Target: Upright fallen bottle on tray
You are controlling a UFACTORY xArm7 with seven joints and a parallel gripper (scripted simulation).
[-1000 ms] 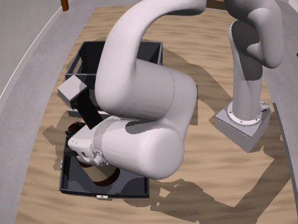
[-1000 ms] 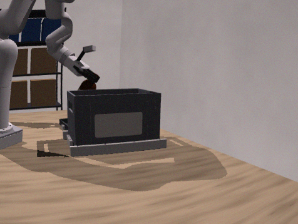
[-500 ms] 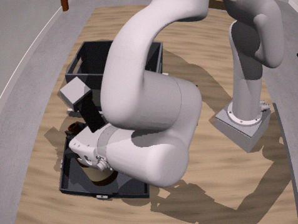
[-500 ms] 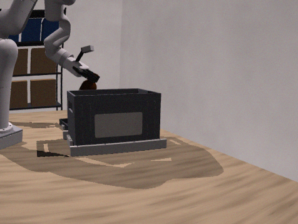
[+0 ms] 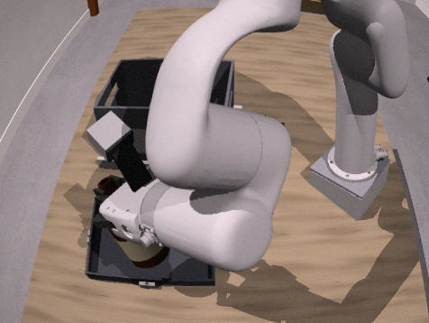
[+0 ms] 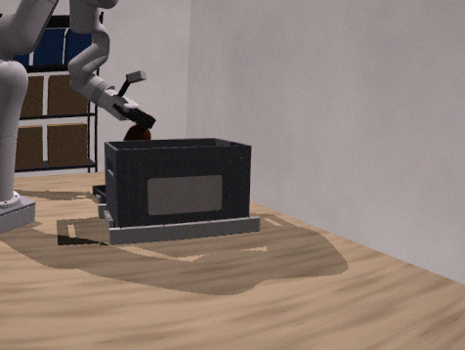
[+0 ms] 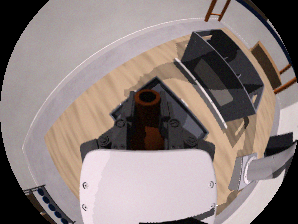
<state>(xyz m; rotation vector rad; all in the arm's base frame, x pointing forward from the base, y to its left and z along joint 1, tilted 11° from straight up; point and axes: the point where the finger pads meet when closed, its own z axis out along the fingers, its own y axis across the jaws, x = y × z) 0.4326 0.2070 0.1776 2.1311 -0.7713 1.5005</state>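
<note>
Now: hand 50 mm above the brown bottle, 20 mm to the right of it and 20 mm past it. Round my hand: dark crate: 310 mm to the right, 120 mm below, 50 mm behind; then tray: 200 mm below, 30 mm to the right, 20 mm behind.
</note>
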